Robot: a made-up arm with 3 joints. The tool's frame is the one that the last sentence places. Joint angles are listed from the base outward.
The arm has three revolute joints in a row. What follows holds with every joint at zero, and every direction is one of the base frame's.
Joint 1 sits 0.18 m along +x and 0.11 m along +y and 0.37 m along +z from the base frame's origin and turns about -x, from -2.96 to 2.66 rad.
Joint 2 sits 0.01 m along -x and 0.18 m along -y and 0.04 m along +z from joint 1 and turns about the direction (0.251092, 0.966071, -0.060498), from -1.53 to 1.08 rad.
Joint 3 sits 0.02 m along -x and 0.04 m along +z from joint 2 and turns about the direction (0.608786, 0.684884, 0.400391), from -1.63 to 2.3 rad.
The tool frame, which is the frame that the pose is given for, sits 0.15 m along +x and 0.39 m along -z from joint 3; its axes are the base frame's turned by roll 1.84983, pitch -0.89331 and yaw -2.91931 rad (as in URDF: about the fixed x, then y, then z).
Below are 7 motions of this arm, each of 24 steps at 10 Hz.
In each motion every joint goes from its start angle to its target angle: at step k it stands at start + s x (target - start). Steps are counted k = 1, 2, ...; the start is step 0. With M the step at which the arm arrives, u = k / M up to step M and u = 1 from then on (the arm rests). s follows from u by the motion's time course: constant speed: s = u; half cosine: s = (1 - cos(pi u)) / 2; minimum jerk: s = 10 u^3 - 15 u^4 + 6 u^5.
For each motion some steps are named. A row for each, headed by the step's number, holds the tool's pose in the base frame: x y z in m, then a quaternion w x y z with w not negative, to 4 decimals.
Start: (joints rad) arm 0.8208 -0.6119 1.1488
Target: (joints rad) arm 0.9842 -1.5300 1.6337
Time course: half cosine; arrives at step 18
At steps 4, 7, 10, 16, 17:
4: 0.1255 -0.1201 0.1515 0.6191 -0.1908 -0.7467 -0.1510
7: 0.1499 -0.1445 0.1599 0.6147 -0.1631 -0.7666 -0.0889
10: 0.1826 -0.1753 0.1762 0.6059 -0.1349 -0.7840 -0.0074
16: 0.2383 -0.2195 0.2148 0.5836 -0.1052 -0.7961 0.1212
17: 0.2419 -0.2219 0.2177 0.5818 -0.1039 -0.7963 0.1290

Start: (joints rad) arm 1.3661 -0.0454 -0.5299
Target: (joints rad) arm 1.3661 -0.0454 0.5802
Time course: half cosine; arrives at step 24
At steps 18, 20, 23, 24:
18: 0.1909 -0.2181 0.3706 0.3486 -0.4434 -0.8257 -0.0036
20: 0.1621 -0.2091 0.3502 0.3797 -0.4556 -0.8048 -0.0234
23: 0.1390 -0.2002 0.3356 0.4038 -0.4645 -0.7872 -0.0390
24: 0.1374 -0.1995 0.3346 0.4054 -0.4651 -0.7859 -0.0400

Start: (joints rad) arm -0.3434 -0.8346 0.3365
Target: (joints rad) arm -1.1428 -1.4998 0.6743
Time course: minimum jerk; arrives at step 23
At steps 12, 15, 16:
12: 0.4931 0.1322 0.1769 0.1177 0.1799 -0.6744 -0.7064
15: 0.5052 0.1552 0.2028 0.0651 0.2076 -0.6316 -0.7441
16: 0.5082 0.1600 0.2102 0.0501 0.2134 -0.6197 -0.7536

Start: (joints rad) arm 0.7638 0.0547 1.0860
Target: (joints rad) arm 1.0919 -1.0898 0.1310
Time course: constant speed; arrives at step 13
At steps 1, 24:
1: -0.0074 -0.0215 0.1707 0.6658 -0.3350 -0.5857 -0.3184
24: 0.5309 -0.0310 0.5160 0.0652 0.0515 -0.9896 0.1177

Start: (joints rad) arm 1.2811 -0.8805 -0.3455
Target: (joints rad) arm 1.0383 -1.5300 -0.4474
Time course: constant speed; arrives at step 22
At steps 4, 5, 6, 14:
4: 0.5219 0.0857 0.6838 0.1304 -0.1198 0.9640 -0.1982
5: 0.5204 0.0940 0.6877 0.1392 -0.1330 0.9617 -0.1952
6: 0.5184 0.1022 0.6918 0.1480 -0.1461 0.9591 -0.1922
14: 0.4882 0.1621 0.7272 0.2222 -0.2462 0.9286 -0.1664

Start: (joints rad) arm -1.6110 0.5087 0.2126
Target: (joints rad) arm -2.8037 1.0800 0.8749
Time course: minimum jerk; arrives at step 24
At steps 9, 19, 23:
9: -0.0245 0.3340 0.4460 0.6253 0.4504 0.2137 -0.6004
19: -0.1177 0.0188 0.3747 0.4174 0.7602 0.4858 -0.1090
23: -0.1153 0.0051 0.3412 0.3862 0.7782 0.4923 -0.0534

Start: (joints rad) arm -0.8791 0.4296 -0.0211
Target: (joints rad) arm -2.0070 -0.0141 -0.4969
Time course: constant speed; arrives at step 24
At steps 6, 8, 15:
6: 0.2261 0.3336 0.0594 0.5285 0.0378 -0.3137 -0.7880
8: 0.2495 0.3520 0.0684 0.5010 0.0489 -0.2962 -0.8117
15: 0.3269 0.4031 0.1089 0.4022 0.0653 -0.2175 -0.8869

